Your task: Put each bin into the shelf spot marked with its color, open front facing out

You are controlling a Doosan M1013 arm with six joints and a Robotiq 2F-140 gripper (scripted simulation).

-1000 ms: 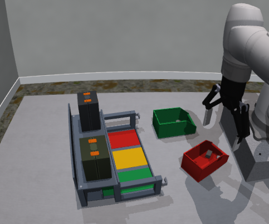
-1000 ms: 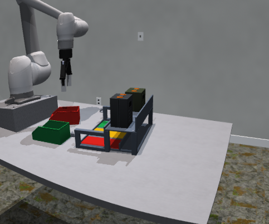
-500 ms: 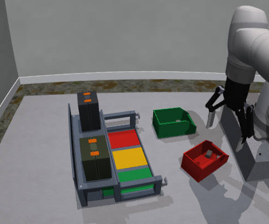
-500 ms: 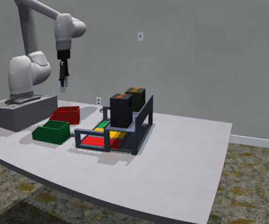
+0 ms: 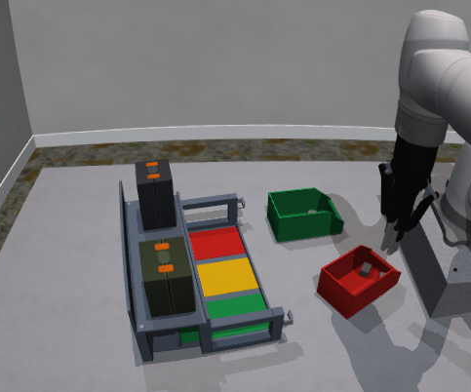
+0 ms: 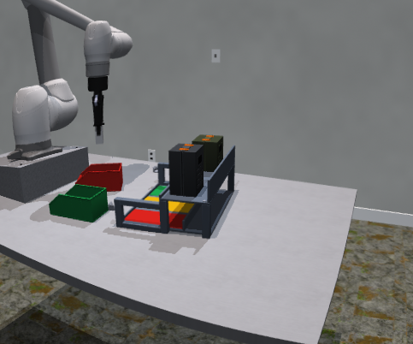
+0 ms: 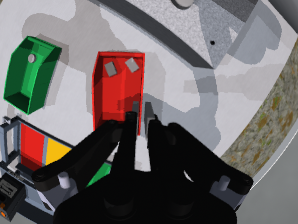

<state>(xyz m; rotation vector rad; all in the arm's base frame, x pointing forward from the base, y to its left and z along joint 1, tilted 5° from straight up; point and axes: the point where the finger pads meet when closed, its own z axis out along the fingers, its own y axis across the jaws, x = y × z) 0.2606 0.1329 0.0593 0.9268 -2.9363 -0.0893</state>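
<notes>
The red bin is 2 cm ahead of my hand, 4 cm to the right of it and 15 cm below it. Round my hand: green bin 13 cm ahead, 26 cm to the right, 15 cm below.
</notes>
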